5 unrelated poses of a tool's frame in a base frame.
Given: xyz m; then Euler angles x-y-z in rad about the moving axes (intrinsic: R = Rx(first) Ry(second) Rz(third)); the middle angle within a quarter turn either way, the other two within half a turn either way.
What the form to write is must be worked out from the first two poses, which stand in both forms.
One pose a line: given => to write
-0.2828, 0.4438, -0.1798, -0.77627, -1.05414, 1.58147 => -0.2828, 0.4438, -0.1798, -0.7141, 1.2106, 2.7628
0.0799, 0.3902, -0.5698, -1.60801, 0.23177, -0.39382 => 0.0799, 0.3902, -0.5698, -1.9732, 1.6070, 1.3389
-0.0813, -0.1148, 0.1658, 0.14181, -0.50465, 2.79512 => -0.0813, -0.1148, 0.1658, -0.6336, 0.5225, -2.8911
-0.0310, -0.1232, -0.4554, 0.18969, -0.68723, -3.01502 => -0.0310, -0.1232, -0.4554, -0.1673, 0.7088, -2.9158
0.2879, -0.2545, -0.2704, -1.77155, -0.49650, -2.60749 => 0.2879, -0.2545, -0.2704, 2.2015, 1.7470, 2.0758
